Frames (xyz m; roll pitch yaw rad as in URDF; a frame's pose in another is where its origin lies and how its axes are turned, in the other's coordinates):
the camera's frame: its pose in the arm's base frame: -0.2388 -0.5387 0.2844 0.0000 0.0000 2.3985
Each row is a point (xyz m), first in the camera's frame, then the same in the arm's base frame.
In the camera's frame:
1: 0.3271 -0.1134 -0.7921
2: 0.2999 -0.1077 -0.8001
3: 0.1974 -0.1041 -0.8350
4: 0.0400 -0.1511 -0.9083
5: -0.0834 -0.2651 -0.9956
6: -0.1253 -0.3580 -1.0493
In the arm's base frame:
1: -0.4029 -0.2339 -0.5077
2: -0.3868 -0.2565 -0.5157
3: -0.3137 -0.3285 -0.5506
4: -0.1660 -0.4004 -0.6239
5: 0.0020 -0.3999 -0.7112
6: 0.0957 -0.3599 -0.7649

